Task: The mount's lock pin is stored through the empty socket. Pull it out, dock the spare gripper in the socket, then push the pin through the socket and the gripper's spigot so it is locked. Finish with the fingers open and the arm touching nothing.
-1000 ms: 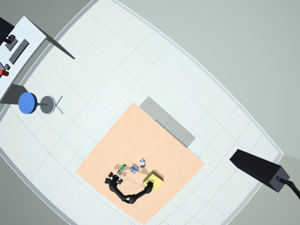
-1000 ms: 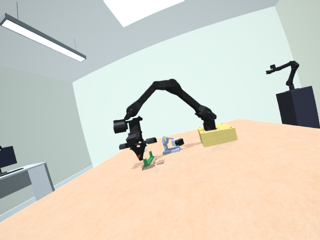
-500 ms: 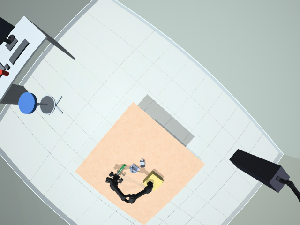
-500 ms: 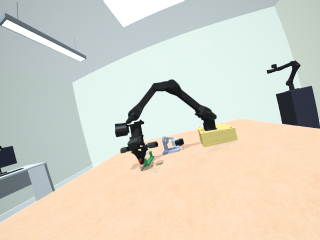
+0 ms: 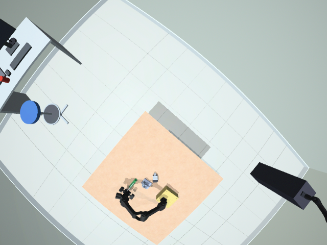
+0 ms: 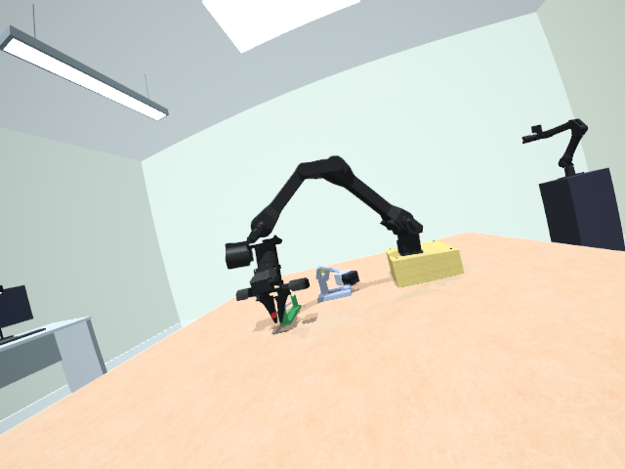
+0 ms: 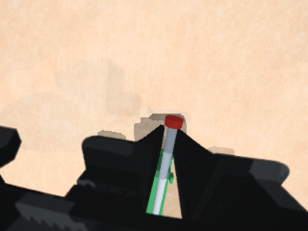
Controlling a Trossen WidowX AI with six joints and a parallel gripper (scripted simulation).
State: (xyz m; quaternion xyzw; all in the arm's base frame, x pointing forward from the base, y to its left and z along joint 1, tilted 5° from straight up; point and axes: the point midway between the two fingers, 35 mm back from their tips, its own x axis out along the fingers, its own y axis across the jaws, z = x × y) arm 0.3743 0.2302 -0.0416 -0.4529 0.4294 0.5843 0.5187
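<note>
Right now my gripper tip is 10 cm to the left of the green stand and 1 cm short of it. Also, from my gripper tip: mount: 22 cm to the right, 10 cm behind, 3 cm above; then spare gripper: 36 cm to the right, 13 cm behind.
</note>
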